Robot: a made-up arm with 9 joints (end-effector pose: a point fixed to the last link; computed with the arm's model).
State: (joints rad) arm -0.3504 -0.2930 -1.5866 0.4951 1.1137 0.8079 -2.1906 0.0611 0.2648
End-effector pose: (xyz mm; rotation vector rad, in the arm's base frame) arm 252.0 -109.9 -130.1 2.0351 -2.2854 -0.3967
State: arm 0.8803 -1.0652 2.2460 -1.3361 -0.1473 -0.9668 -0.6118 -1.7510 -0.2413
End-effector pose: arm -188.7 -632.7 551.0 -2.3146 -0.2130 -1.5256
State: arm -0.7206 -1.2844 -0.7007 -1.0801 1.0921 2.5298 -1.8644 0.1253 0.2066
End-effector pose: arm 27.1 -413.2 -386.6 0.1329 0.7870 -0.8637
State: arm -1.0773 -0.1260 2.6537 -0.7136 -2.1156 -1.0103 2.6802 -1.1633 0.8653
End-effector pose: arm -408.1 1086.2 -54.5 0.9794 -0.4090 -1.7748
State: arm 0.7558 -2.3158 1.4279 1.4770 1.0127 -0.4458 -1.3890 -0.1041 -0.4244
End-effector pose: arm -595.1 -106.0 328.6 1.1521 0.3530 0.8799
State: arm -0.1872 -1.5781 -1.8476 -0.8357 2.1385 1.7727 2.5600 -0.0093 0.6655
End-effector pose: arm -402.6 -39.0 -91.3 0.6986 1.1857 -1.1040
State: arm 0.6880 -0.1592 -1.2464 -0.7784 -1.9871 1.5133 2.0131 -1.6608 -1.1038
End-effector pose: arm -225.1 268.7 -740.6 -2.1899 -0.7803 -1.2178
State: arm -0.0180 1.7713 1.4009 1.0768 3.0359 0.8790 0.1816 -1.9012 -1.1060
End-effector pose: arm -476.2 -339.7 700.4 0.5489 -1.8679 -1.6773
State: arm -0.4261 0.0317 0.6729 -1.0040 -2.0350 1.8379 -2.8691 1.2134 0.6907
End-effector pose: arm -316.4 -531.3 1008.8 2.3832 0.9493 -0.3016
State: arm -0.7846 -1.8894 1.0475 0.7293 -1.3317 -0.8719 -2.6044 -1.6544 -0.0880
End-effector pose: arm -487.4 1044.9 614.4 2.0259 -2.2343 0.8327
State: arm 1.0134 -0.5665 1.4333 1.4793 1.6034 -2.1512 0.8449 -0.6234 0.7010
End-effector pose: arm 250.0 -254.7 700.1 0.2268 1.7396 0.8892
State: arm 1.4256 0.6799 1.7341 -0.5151 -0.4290 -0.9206 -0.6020 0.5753 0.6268
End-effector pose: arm 101.4 -641.7 -470.6 -0.2914 1.0361 0.2767
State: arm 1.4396 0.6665 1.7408 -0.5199 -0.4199 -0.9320 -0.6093 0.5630 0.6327
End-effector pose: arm 104.4 -633.6 -473.2 -0.3036 1.0190 0.2920
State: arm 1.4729 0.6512 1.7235 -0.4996 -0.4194 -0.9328 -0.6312 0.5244 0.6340
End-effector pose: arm 118.4 -607.6 -497.0 -0.2923 0.9448 0.3115
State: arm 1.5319 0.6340 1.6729 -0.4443 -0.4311 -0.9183 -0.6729 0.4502 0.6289
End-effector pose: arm 147.9 -555.2 -545.2 -0.2462 0.7931 0.3221
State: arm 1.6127 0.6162 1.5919 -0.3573 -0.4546 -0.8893 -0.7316 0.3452 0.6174
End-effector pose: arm 190.7 -477.5 -604.7 -0.1651 0.5791 0.2952
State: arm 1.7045 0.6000 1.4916 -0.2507 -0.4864 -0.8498 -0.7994 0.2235 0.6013
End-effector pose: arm 238.6 -386.7 -658.1 -0.0597 0.3445 0.2078
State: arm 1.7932 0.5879 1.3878 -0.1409 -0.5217 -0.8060 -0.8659 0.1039 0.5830
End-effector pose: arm 280.5 -301.4 -696.3 0.0498 0.1389 0.0661
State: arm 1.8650 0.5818 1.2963 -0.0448 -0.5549 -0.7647 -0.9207 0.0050 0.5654
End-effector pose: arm 308.4 -236.3 -721.2 0.1428 -0.0047 -0.0927
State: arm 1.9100 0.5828 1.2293 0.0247 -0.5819 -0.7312 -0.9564 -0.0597 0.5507
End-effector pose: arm 320.6 -197.7 -737.6 0.2064 -0.0807 -0.2220
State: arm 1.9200 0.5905 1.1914 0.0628 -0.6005 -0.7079 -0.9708 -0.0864 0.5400
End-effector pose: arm 320.7 -189.4 -747.2 0.2334 -0.1042 -0.2930
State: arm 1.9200 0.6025 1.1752 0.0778 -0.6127 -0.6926 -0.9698 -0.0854 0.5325
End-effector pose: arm 314.4 -188.2 -755.2 0.2504 -0.0955 -0.3160
